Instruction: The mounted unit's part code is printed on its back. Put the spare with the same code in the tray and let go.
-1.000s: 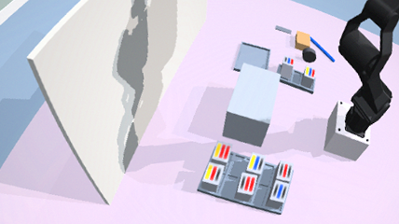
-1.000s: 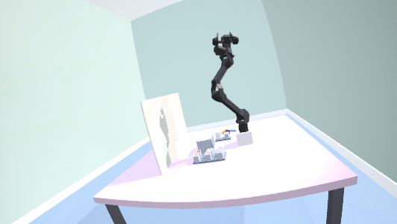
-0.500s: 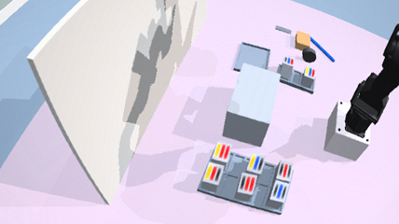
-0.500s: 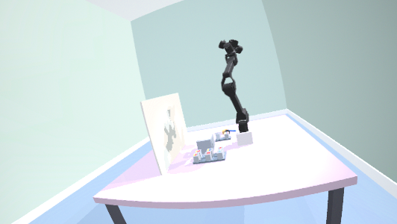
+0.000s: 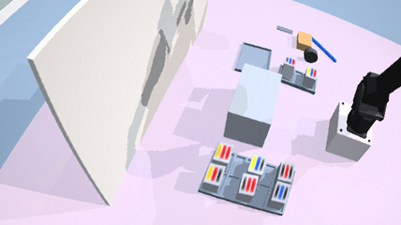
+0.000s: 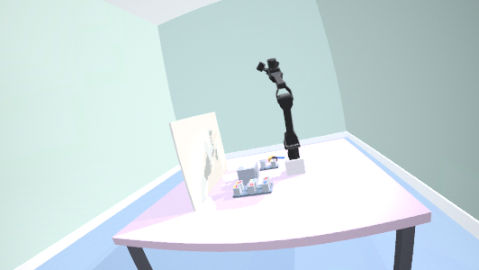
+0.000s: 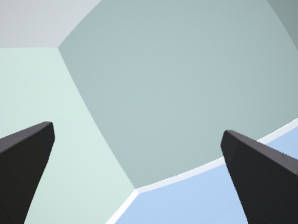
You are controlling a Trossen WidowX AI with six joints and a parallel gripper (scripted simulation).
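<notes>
Now: gripper tip 50 mm short of the spare block, 580 mm to the right of it and 630 mm above it. Round my gripper tip: black cylinder (70 mm ahead, 80 mm to the left, 650 mm below); then orange block (110 mm ahead, 660 mm below); then blue stick (30 mm ahead, 10 mm to the right, 670 mm below).
</notes>
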